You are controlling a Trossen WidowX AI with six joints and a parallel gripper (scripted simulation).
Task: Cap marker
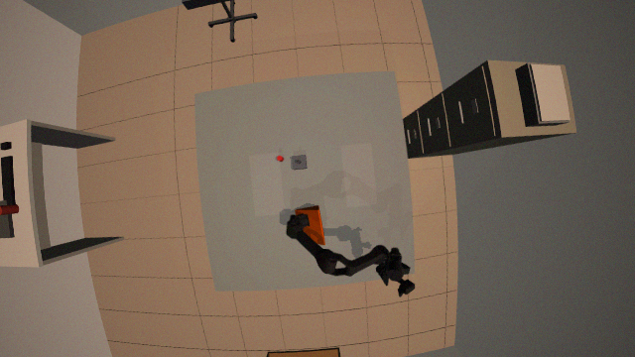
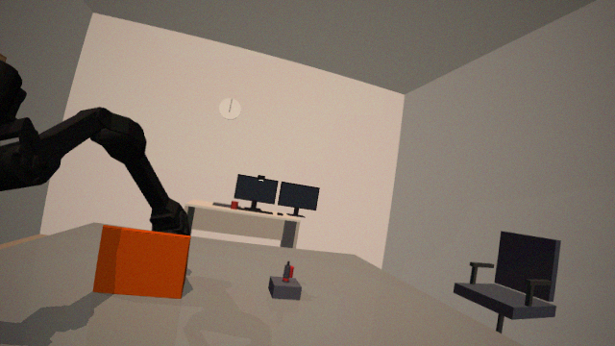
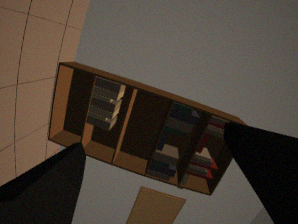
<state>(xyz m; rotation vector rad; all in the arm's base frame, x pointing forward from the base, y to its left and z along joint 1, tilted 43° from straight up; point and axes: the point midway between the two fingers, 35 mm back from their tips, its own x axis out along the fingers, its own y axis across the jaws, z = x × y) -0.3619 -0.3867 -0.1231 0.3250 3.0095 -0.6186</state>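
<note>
Now: gripper tip 750 mm short of the red cap, 440 mm to the right of it and 220 mm above it. Also, from my gripper tip: dark grey holder block: 710 mm ahead, 330 mm to the left, 220 mm below.
</note>
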